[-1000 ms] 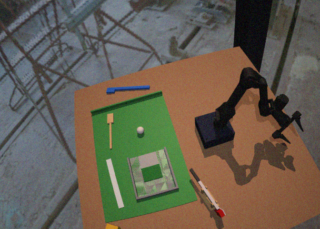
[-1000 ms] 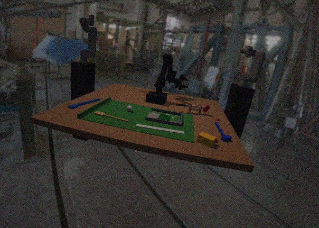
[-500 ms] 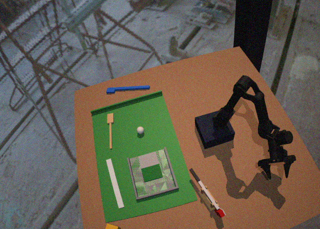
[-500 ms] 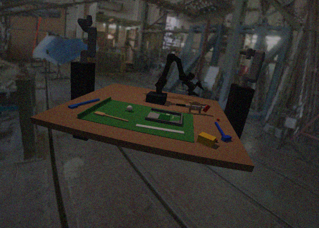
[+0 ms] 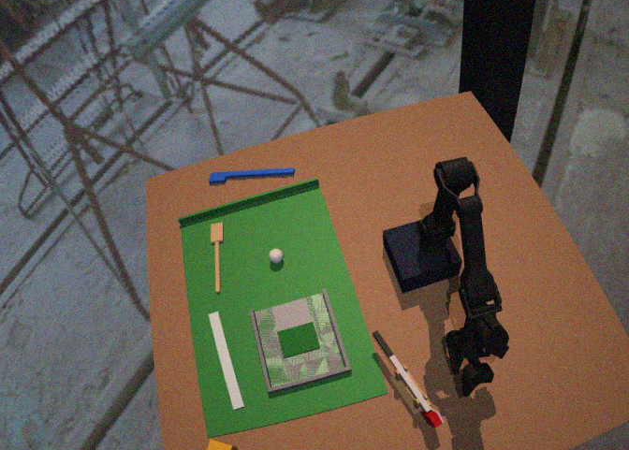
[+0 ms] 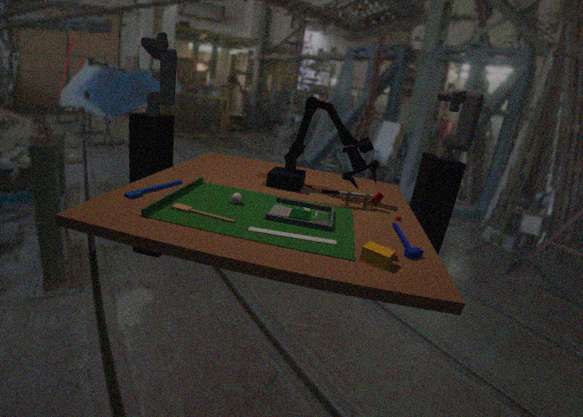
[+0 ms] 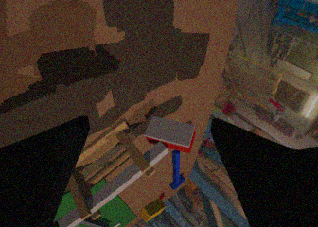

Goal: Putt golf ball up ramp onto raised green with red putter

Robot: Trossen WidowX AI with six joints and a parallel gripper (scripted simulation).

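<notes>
The red putter lies 11 cm ahead of my gripper tip, 7 cm to the right of it and 3 cm below it. From my gripper tip the other things lie so: yellow block 61 cm ahead, 6 cm below, 2 cm to the right; then green mat 44 cm to the right, 38 cm ahead, 8 cm below; then white strip 54 cm ahead, 29 cm to the right, 8 cm below.
</notes>
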